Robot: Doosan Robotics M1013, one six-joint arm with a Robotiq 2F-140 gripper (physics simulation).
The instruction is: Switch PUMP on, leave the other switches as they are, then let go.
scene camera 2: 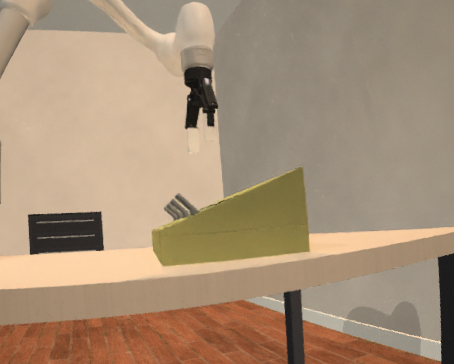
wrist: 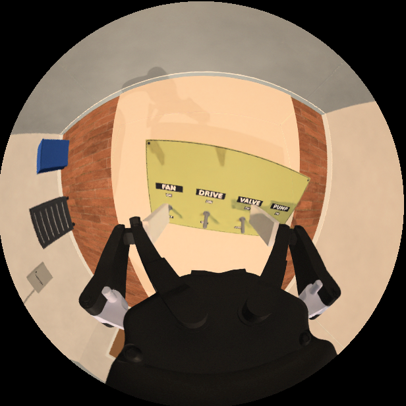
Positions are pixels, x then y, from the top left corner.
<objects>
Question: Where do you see a sloped switch panel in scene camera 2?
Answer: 268,219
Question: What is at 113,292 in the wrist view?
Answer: The gripper.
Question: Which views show the gripper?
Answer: Scene camera 2 and the wrist view: all of them.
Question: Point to a sloped switch panel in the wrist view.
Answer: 194,178
</objects>
